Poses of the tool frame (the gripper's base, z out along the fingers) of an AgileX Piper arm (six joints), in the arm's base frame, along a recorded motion.
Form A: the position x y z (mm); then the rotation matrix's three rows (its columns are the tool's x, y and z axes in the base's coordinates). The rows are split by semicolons.
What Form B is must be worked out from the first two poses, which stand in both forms.
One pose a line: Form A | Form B
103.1, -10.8, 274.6; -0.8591, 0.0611, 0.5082; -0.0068, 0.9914, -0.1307; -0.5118, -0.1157, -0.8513 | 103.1, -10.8, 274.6, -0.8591, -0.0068, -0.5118, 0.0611, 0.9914, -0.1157
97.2, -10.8, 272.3; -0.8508, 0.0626, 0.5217; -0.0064, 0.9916, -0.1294; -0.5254, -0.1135, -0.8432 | 97.2, -10.8, 272.3, -0.8508, -0.0064, -0.5254, 0.0626, 0.9916, -0.1135
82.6, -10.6, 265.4; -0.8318, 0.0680, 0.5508; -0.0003, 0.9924, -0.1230; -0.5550, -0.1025, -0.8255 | 82.6, -10.6, 265.4, -0.8318, -0.0003, -0.5550, 0.0680, 0.9924, -0.1025
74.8, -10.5, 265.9; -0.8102, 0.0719, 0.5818; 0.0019, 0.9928, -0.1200; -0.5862, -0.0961, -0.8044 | 74.8, -10.5, 265.9, -0.8102, 0.0019, -0.5862, 0.0719, 0.9928, -0.0961
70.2, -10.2, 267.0; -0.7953, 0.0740, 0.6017; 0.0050, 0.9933, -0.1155; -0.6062, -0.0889, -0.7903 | 70.2, -10.2, 267.0, -0.7953, 0.0050, -0.6062, 0.0740, 0.9933, -0.0889
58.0, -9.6, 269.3; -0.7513, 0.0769, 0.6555; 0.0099, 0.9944, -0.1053; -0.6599, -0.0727, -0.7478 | 58.0, -9.6, 269.3, -0.7513, 0.0099, -0.6599, 0.0769, 0.9944, -0.0727
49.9, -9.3, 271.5; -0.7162, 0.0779, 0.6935; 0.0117, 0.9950, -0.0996; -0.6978, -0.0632, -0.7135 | 49.9, -9.3, 271.5, -0.7162, 0.0117, -0.6978, 0.0779, 0.9950, -0.0632
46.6, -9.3, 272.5; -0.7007, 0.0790, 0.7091; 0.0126, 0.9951, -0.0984; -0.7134, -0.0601, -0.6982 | 46.6, -9.3, 272.5, -0.7007, 0.0126, -0.7134, 0.0790, 0.9951, -0.0601
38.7, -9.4, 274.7; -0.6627, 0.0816, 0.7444; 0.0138, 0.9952, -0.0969; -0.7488, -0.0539, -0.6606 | 38.7, -9.4, 274.7, -0.6627, 0.0138, -0.7488, 0.0816, 0.9952, -0.0539
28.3, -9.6, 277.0; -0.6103, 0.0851, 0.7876; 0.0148, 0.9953, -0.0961; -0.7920, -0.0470, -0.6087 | 28.3, -9.6, 277.0, -0.6103, 0.0148, -0.7920, 0.0851, 0.9953, -0.0470
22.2, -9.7, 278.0; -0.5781, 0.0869, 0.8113; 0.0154, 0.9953, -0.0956; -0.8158, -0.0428, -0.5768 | 22.2, -9.7, 278.0, -0.5781, 0.0154, -0.8158, 0.0869, 0.9953, -0.0428
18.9, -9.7, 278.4; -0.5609, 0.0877, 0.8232; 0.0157, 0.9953, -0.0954; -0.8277, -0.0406, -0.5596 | 18.9, -9.7, 278.4, -0.5609, 0.0157, -0.8277, 0.0877, 0.9953, -0.0406
